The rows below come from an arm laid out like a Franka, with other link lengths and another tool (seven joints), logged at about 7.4 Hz.
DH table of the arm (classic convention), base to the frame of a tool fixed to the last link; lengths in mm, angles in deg. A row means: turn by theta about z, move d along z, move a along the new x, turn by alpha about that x. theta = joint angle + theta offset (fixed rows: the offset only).
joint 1: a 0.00  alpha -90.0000  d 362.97  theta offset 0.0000
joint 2: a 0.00  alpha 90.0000  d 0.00  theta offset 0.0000
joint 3: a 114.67  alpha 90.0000  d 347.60  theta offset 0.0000
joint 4: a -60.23  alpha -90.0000  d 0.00  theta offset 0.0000
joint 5: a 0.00  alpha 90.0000  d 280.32  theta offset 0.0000
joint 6: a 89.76  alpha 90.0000  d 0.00  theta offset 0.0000
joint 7: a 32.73  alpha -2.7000  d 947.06  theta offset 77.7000
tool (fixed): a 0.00  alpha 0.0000  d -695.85  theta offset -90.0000
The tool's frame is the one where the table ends.
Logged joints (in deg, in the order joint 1, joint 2, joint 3, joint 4, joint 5, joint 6, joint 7), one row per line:
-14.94, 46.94, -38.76, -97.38, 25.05, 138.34, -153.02
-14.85, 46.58, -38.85, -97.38, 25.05, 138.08, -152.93
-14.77, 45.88, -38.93, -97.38, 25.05, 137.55, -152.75
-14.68, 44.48, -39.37, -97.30, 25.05, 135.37, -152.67
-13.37, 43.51, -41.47, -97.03, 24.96, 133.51, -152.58
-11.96, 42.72, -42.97, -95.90, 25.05, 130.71, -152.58
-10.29, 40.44, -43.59, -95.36, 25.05, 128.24, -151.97
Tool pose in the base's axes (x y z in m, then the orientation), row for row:
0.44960, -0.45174, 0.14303, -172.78, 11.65, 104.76
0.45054, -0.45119, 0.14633, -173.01, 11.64, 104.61
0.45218, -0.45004, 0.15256, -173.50, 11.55, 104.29
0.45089, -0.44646, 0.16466, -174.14, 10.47, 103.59
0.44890, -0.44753, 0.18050, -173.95, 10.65, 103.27
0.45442, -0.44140, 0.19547, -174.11, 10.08, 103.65
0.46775, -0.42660, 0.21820, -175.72, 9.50, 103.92
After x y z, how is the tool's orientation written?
As angles about the fixed x, y, z axes (roll, pitch, yaw), in degrees.
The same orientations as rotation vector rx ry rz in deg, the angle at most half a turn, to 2 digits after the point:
107.16, 137.21, -19.54
107.25, 137.02, -19.25
107.49, 136.68, -18.59
108.62, 136.68, -16.91
109.01, 136.33, -17.33
108.74, 137.03, -16.61
108.01, 137.17, -14.08

